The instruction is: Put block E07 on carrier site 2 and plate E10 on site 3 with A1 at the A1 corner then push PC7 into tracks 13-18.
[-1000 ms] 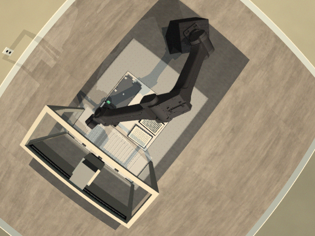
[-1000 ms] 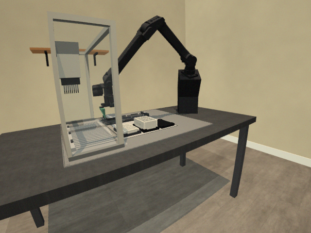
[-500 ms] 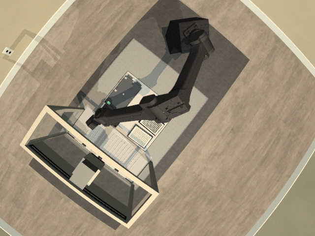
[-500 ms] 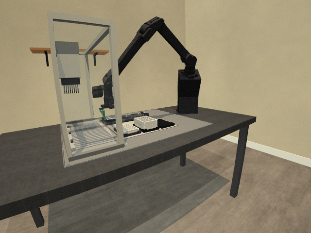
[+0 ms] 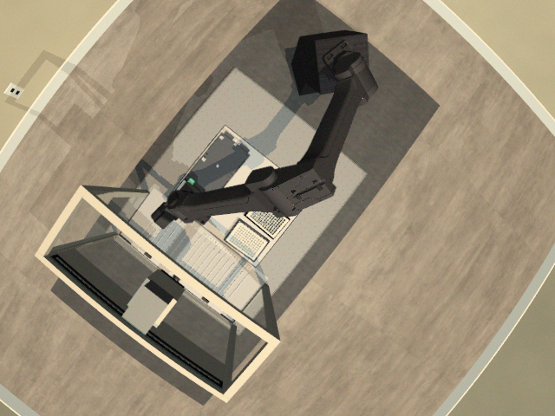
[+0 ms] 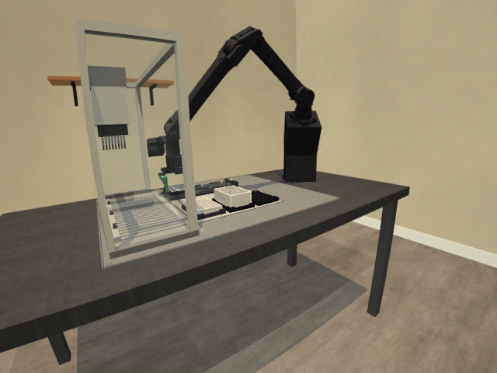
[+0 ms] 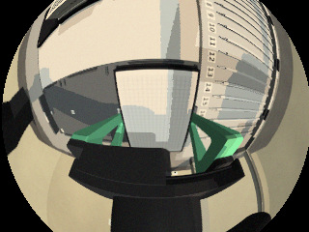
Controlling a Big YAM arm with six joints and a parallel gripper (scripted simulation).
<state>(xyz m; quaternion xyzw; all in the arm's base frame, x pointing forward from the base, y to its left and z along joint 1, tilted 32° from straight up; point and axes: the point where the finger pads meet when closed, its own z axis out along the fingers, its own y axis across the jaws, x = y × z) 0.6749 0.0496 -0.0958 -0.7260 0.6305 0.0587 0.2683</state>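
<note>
My gripper is now 23 cm to the right of the nest S2, 17 cm past it and 2 cm above it. The rest, counted from my hand: carrier PC7 (10 cm behind, 2 cm to the right, 1 cm below); then white 384-well plate E10 (25 cm to the left, 6 cm behind, 1 cm below); then nest S1 (28 cm behind, 21 cm to the left, 2 cm below).
</note>
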